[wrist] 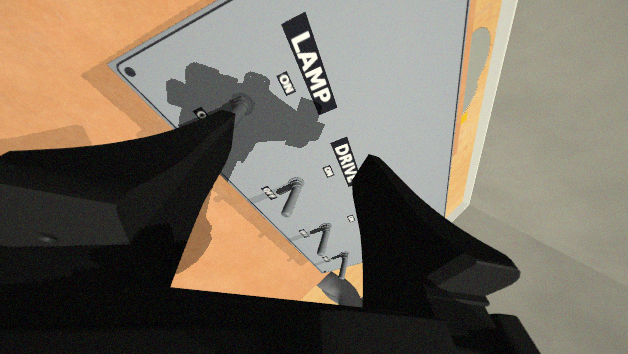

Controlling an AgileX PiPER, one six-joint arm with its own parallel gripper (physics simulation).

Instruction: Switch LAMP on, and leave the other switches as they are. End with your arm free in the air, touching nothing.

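Note:
The grey switch panel (400, 100) stretches across the wrist view. The LAMP label (309, 64) is at its upper middle, with a small ON label (286, 83) beside it. The LAMP switch lever (243, 106) is partly hidden behind the tip of the left finger; its base and a short part of the stick show. Its OFF label (200, 113) is mostly covered. I cannot tell which way this lever leans, or whether the finger touches it. My gripper (301, 151) is open, its fingers wide apart over the panel, with nothing held between them.
Several more levers, including the DRIVE lever (292, 197), another (323, 241) and a far one (343, 265), lean toward their OFF labels between the fingers. The DRIVE label (344, 159) is partly covered by the right finger. An orange surface (60, 60) lies left of the panel.

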